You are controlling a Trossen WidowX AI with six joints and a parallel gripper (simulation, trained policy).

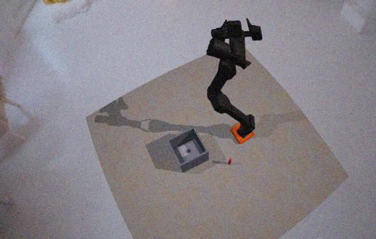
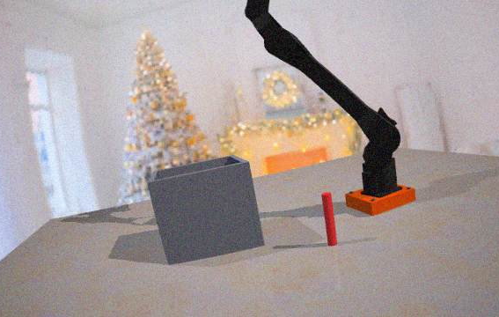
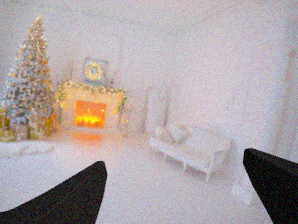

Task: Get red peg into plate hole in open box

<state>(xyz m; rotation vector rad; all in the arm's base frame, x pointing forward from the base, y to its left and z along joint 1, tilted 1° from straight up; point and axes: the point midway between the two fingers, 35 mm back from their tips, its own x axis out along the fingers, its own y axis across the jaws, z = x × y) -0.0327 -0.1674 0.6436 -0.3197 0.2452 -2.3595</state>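
Right now the red peg is 630 mm below my gripper tip, 270 mm to the left of it and 240 mm ahead of it.
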